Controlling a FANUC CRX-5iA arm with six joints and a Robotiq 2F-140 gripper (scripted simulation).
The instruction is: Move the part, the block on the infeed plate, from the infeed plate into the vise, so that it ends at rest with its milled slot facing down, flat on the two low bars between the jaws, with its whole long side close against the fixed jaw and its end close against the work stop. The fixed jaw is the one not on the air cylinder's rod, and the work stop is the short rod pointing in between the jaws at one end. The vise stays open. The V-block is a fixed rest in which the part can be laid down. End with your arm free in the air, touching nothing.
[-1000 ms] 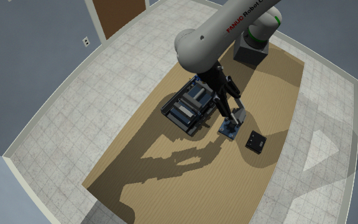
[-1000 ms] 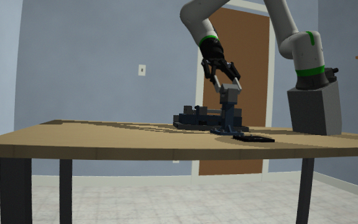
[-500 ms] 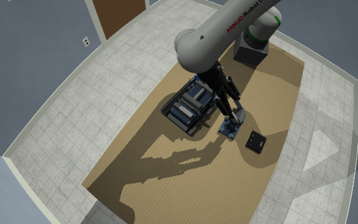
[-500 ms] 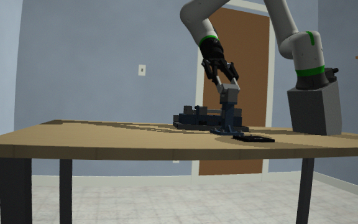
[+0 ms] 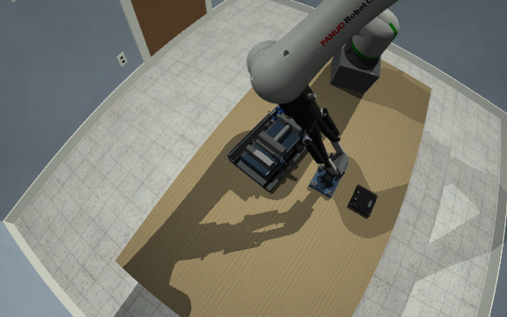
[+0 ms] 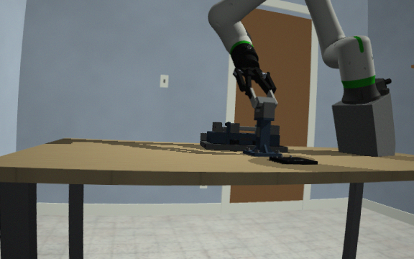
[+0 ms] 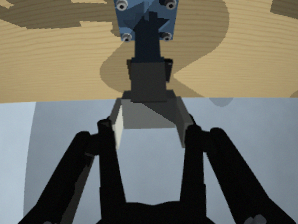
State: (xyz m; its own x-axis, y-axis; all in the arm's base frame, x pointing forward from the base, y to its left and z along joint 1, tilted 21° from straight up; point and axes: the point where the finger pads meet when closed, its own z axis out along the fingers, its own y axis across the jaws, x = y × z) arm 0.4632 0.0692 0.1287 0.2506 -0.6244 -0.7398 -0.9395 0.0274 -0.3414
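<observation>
The part is 2 cm to the left of my hand and 2 cm below it. The rest, counted from my hand: V-block post (2 cm to the left, 12 cm below); then air cylinder rod (4 cm behind, 20 cm to the right, 10 cm below); then work stop rod (6 cm ahead, 16 cm to the right, 8 cm below).
</observation>
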